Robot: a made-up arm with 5 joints. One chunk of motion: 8 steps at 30 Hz.
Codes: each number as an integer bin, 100 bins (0 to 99) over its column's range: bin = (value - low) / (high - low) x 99, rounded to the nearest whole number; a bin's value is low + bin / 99 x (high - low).
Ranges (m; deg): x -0.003..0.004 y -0.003..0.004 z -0.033..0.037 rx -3.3..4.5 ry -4.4..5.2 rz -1..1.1
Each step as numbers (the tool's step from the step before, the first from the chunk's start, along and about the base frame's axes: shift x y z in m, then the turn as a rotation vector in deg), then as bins.
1 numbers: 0.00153 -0.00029 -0.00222 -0.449 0.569 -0.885
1 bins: 64 38 44 36 51 5
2 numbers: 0.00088 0.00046 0.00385 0.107 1.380 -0.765
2 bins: 55 49 52 43 60 11
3 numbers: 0.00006 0.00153 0.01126 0.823 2.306 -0.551
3 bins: 43 64 63 52 69 21
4 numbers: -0.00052 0.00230 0.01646 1.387 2.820 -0.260
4 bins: 35 75 70 59 74 35
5 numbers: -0.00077 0.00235 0.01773 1.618 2.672 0.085
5 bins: 32 76 72 62 73 51
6 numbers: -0.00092 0.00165 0.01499 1.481 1.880 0.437
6 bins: 29 66 68 61 65 68
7 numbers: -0.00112 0.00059 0.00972 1.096 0.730 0.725
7 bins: 27 51 60 56 53 81
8 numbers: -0.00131 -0.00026 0.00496 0.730 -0.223 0.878
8 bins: 24 39 54 51 43 89
